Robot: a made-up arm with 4 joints. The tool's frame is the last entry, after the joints.
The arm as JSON. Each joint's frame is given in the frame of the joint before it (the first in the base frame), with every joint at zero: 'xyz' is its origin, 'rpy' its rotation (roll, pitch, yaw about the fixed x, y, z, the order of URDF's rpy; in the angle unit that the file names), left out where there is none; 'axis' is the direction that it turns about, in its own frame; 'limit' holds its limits. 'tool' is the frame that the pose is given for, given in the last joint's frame.
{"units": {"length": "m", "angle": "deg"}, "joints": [
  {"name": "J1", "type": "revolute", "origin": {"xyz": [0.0, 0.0, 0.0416], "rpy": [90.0, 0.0, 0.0]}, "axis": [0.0, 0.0, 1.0], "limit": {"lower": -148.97, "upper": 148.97}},
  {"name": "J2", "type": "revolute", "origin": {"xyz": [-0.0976, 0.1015, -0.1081], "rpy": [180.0, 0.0, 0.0]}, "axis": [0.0, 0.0, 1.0], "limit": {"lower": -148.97, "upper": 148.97}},
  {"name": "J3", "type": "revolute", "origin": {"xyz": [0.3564, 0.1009, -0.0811], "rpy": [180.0, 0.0, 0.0]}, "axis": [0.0, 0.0, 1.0], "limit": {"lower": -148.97, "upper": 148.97}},
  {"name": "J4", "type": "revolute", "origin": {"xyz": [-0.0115, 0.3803, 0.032], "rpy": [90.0, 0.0, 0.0]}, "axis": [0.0, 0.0, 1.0], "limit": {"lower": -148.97, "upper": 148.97}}
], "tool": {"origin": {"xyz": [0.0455, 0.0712, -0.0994], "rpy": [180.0, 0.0, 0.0]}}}
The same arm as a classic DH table. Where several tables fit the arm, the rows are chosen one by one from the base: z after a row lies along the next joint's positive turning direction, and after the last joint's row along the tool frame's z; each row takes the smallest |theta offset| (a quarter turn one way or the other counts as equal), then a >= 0, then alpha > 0; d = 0 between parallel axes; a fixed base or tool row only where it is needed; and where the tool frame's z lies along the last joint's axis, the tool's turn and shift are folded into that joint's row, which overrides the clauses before.
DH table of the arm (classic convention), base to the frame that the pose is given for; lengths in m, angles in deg. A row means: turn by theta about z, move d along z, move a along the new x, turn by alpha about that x. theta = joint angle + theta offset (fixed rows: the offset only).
base (fixed): a 0; alpha 90; d 0.0416; theta_offset 0
J1: a -0.1408; alpha 180; d 0; theta_offset -46.12
J2: a 0.3704; alpha 180; d 0; theta_offset -30.31
J3: a -0.0115; alpha 90; d 0.005; theta_offset 15.81
J4: a 0.0845; alpha 180; d 0; theta_offset 57.42
tool (fixed): a 0; alpha 0; d 0.4797; theta_offset 57.42
Joint limits (deg, base to tool): -148.97..148.97 -148.97..148.97 -148.97..148.97 -148.97..148.97

